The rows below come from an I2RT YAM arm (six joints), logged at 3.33 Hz.
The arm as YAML. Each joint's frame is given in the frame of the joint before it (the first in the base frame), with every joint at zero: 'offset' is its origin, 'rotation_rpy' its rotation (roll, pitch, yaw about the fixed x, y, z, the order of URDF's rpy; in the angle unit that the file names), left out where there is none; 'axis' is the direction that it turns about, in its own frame. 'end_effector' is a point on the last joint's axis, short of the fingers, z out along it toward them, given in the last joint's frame.
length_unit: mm
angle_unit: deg
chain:
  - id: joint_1
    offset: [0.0, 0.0, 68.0]
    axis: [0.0, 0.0, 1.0]
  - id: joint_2
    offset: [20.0, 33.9, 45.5]
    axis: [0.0, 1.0, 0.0]
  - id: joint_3
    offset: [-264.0, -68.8, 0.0]
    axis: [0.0, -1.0, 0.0]
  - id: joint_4
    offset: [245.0, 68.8, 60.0]
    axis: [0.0, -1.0, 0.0]
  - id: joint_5
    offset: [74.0, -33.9, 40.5]
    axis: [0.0, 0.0, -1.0]
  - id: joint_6
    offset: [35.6, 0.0, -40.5]
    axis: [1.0, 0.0, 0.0]
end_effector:
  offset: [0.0, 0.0, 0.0]
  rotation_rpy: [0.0, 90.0, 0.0]
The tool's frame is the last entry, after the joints.
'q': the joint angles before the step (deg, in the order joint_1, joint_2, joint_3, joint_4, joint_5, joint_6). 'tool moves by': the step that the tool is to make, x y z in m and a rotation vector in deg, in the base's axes. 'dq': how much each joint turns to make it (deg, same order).
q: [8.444 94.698 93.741 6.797 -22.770 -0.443]
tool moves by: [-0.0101 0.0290 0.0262 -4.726 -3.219 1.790]
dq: [4.632 0.771 6.981 -6.114 2.288 -5.924]
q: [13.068 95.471 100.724 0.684 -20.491 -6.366]
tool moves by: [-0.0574 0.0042 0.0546 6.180 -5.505 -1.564]
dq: [3.491 -7.663 1.896 -1.495 5.762 3.800]
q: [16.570 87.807 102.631 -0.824 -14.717 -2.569]
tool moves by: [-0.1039 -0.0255 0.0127 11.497 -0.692 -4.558]
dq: [2.847 -20.286 -14.409 -0.264 10.196 8.233]
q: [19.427 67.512 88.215 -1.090 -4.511 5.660]
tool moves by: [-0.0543 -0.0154 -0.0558 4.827 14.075 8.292]
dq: [0.003 -15.475 -15.732 -10.028 -5.726 11.080]
